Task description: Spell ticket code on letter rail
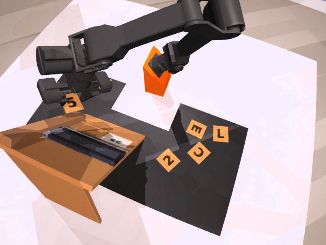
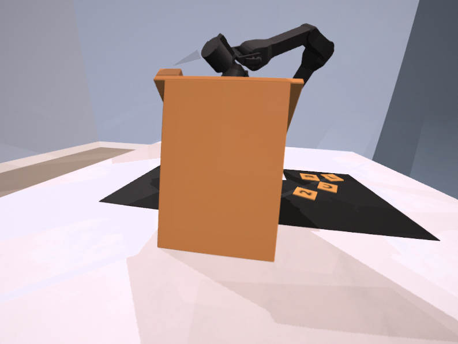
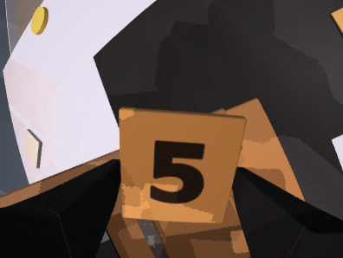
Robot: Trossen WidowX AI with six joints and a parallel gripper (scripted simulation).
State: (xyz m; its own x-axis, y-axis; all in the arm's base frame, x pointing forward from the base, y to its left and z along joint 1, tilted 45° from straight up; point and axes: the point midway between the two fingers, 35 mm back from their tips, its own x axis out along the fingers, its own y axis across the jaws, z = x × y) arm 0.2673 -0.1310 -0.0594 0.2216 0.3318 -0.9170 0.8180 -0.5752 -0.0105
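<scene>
The white ticket lies 160 mm to the left of my gripper tip, 60 mm below it and 30 mm ahead of it. From my gripper tip the other things lie so: tile marked 5 (right at my gripper tip); v tile (180 mm behind, 160 mm below, 50 mm to the right); black mat (160 mm to the left, 160 mm below, 70 mm behind).
</scene>
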